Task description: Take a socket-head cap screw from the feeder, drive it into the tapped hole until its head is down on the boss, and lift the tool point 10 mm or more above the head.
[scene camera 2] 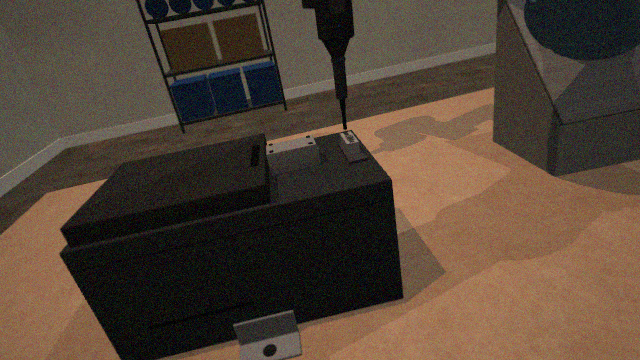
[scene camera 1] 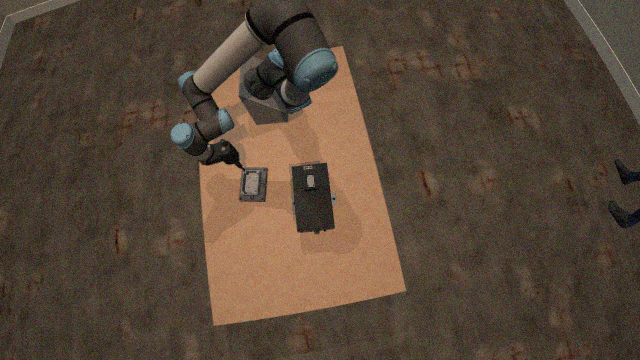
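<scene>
The black screw feeder [scene camera 1: 315, 212] [scene camera 2: 240, 260] stands on the table. A small light block [scene camera 1: 308, 168] [scene camera 2: 351, 146] sits at one end of its top; whether a screw stands in it is too small to tell. The grey workpiece plate [scene camera 1: 264, 186] with a lighter inner area lies left of the feeder in scene camera 1. Its bosses and tapped hole cannot be made out. My screwdriver [scene camera 1: 244, 168] [scene camera 2: 344, 128] has its thin tip at the plate's upper left corner in scene camera 1. In scene camera 2 the tip shows beyond the feeder. Any screw on it cannot be made out.
A silver block [scene camera 1: 310, 181] [scene camera 2: 295, 146] with dark holes rises from the feeder top. A bracket [scene camera 2: 266, 326] stands at the feeder's side. The robot's pedestal [scene camera 1: 270, 112] [scene camera 2: 522, 110] is on the table. A shelf rack [scene camera 2: 220, 64] stands by the wall. A person's shoes [scene camera 1: 625, 217] show at right.
</scene>
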